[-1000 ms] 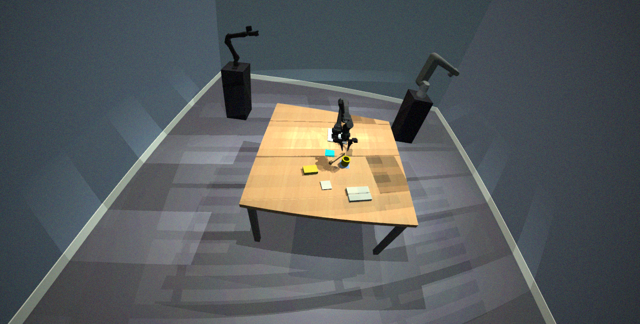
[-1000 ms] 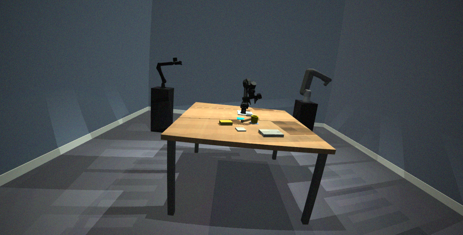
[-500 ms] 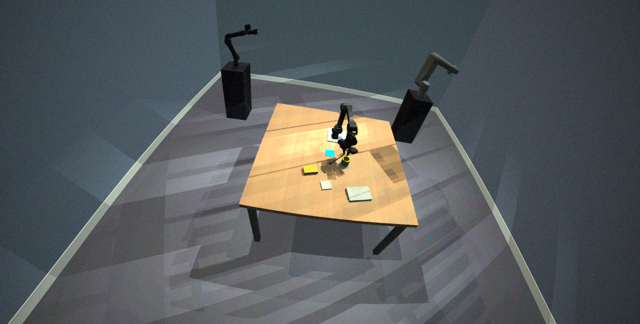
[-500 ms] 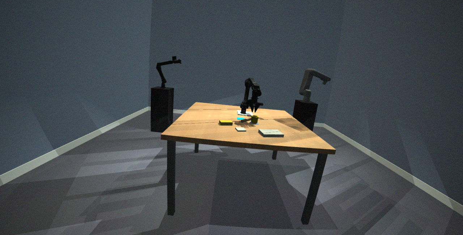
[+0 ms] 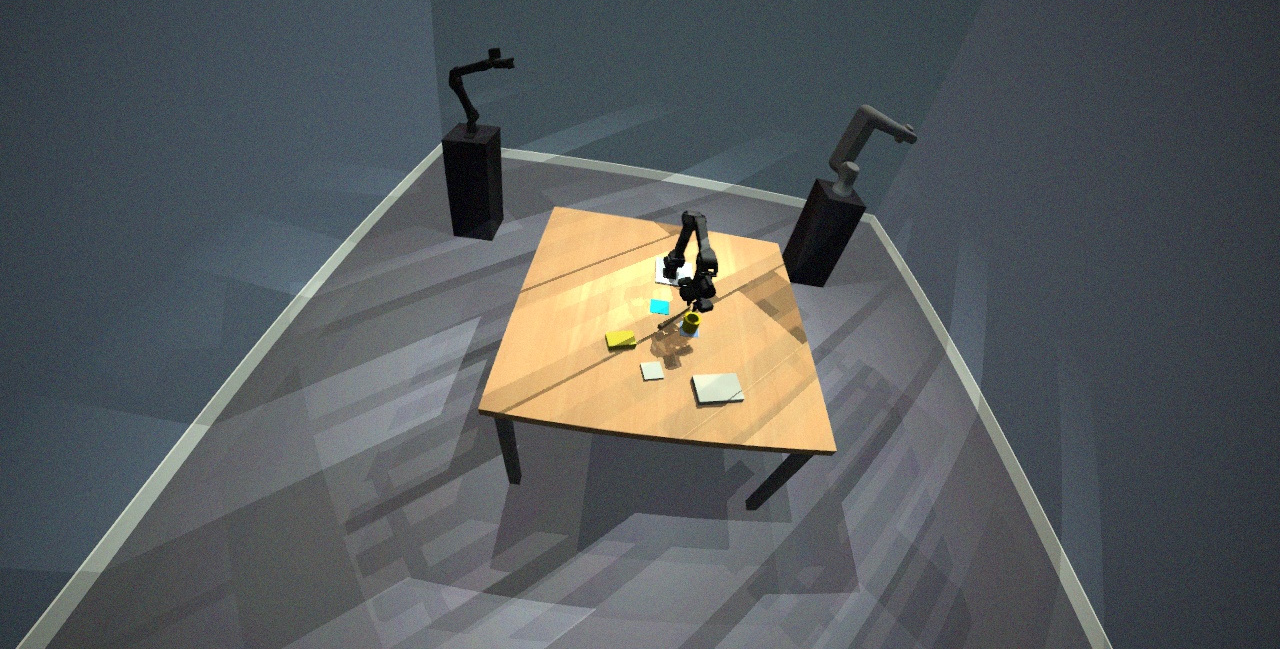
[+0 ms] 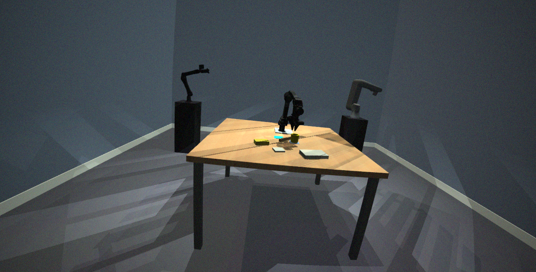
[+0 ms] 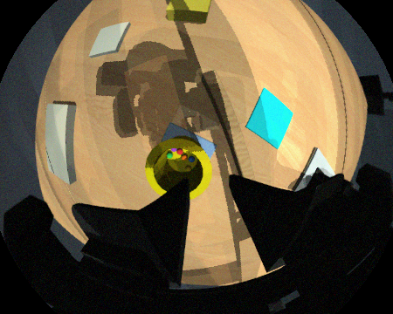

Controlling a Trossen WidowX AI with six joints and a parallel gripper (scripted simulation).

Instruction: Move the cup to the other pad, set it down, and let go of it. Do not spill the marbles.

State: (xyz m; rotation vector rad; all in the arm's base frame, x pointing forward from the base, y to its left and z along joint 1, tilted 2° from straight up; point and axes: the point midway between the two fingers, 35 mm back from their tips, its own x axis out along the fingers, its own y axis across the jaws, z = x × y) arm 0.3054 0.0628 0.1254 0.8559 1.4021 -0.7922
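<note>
My gripper tip is now 60 mm above the yellow cup, 20 mm short of it and 10 mm to the right of it. Also, from my gripper tip: grey-blue pad (110 mm below, 20 mm to the left, 20 mm ahead); small grey tile (270 mm ahead, 140 mm to the right, 90 mm below); cyan pad (110 mm to the right, 110 mm below, 90 mm behind).
</note>
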